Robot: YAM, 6 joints.
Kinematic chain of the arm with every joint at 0, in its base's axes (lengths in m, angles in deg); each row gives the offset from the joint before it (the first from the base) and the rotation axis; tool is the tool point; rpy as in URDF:
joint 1: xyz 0 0 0.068 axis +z
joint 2: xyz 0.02 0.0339 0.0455 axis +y
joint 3: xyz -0.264 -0.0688 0 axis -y
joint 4: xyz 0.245 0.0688 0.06 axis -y
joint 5: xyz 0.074 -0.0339 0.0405 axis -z
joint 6: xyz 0.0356 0 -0.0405 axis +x
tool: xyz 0 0 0 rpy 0 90 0
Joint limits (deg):
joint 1: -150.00..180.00
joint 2: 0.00..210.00
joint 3: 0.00..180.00
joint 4: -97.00..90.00
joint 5: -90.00..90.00
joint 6: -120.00..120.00
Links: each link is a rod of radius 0.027 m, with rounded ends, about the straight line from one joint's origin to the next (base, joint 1, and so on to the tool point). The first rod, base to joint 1, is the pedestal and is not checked.
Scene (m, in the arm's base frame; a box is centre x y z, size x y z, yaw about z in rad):
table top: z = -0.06
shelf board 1: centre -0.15 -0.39 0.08 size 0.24 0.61 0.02 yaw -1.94
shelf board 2: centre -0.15 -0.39 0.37 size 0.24 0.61 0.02 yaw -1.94
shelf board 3: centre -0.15 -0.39 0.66 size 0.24 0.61 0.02 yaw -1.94
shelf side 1: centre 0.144 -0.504 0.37 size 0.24 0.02 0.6 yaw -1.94
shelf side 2: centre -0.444 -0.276 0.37 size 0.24 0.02 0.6 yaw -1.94
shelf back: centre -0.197 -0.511 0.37 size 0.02 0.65 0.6 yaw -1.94
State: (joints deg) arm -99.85 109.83 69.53 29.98 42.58 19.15
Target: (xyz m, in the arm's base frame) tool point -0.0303 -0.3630 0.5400
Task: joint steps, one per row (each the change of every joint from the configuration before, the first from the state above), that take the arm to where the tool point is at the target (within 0.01 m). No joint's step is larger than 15 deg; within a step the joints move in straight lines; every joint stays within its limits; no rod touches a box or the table.
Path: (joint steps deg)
1: 3.23 -12.90 -11.27 -2.14 2.31 0.00
2: 3.24 -12.90 -11.26 -2.13 2.32 0.00
3: 3.23 -12.90 -11.27 -2.14 2.31 0.00
4: 3.24 -12.89 -11.26 -2.13 2.31 0.00
5: 2.93 1.87 13.53 2.96 -2.76 0.00
6: 2.93 1.88 13.53 2.96 -2.77 0.00
7: 2.93 1.87 13.54 2.96 -2.76 0.00
8: 2.93 1.88 13.53 2.96 -2.76 0.00
9: -5.39 10.67 9.14 0.63 -1.08 0.00
10: -5.39 10.67 9.14 0.63 -1.07 0.00
11: -5.39 10.66 9.13 0.63 -1.08 0.00

